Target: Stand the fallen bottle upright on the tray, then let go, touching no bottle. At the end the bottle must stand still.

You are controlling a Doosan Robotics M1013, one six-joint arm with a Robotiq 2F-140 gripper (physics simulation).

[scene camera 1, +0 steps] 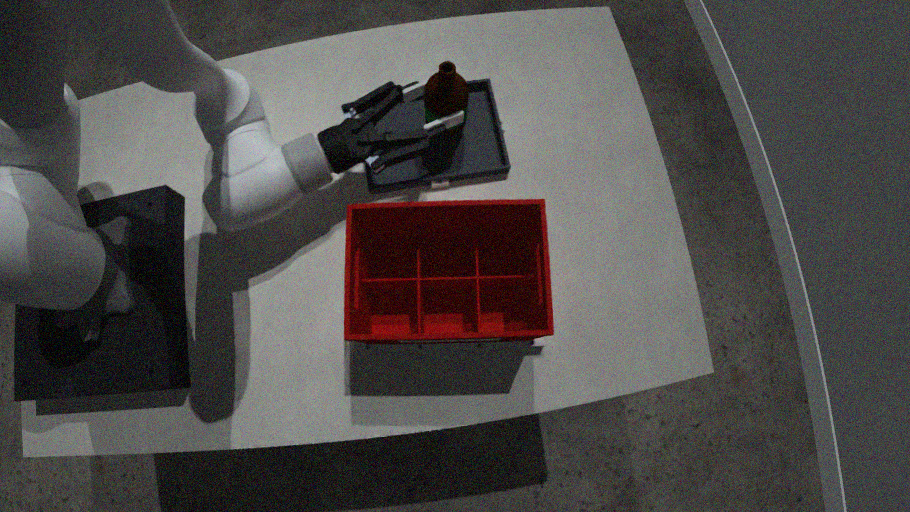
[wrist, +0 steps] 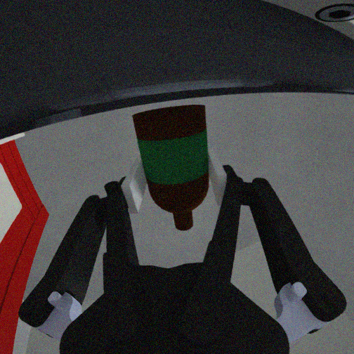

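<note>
The brown bottle with a green band is upright over the dark grey tray, neck up in the scene view. My gripper is shut on the bottle from the side, one pale fingertip on each side of its body. In the wrist view the neck points toward the gripper's palm and the base toward the tray. The base is hidden in the scene view, so I cannot tell if it touches the tray. A dark shadow lies on the tray beside the bottle.
A red crate with compartments stands close in front of the tray. The arm reaches in from the left, above the pale table top. A black block lies under the arm at the left.
</note>
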